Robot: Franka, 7 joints.
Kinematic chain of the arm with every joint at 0, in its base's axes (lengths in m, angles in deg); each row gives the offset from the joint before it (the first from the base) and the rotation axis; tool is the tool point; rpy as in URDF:
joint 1: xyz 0 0 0.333 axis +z
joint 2: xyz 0 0 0 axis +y
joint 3: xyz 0 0 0.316 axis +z
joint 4: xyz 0.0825 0 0 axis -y
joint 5: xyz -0.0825 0 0.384 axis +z
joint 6: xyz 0 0 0 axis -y
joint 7: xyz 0.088 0 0 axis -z
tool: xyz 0 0 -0.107 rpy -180 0 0
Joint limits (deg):
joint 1: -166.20..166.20
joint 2: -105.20..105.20
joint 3: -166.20..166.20
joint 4: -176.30..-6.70
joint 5: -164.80..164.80
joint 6: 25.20..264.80
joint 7: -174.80..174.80
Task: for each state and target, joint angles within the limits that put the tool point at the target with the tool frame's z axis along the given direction. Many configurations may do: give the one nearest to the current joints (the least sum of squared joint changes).
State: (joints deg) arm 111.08 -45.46 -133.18 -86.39 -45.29 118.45 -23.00
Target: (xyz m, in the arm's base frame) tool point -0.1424 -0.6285 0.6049 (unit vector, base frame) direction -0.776 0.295 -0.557
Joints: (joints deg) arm 76.52 -22.09 -166.20 -68.32 -59.64 73.28 -23.00
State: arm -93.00 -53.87 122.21 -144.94 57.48 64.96 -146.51
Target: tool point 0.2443 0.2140 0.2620 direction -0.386 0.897 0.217
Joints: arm -102.24 4.30 120.68 -162.22 88.61 80.08 -146.51
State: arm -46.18 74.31 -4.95 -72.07 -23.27 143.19 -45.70
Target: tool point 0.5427 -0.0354 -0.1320 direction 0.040 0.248 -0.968
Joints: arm -29.04 78.15 19.38 -98.05 -30.45 170.26 -45.70
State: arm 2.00 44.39 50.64 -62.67 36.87 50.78 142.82
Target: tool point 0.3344 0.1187 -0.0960 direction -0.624 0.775 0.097
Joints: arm -6.47 70.26 8.55 -111.25 47.86 91.26 142.82
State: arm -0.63 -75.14 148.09 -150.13 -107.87 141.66 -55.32
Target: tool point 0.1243 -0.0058 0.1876 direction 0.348 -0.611 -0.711
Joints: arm -51.89 -47.87 96.12 -176.30 -155.94 190.10 -55.32
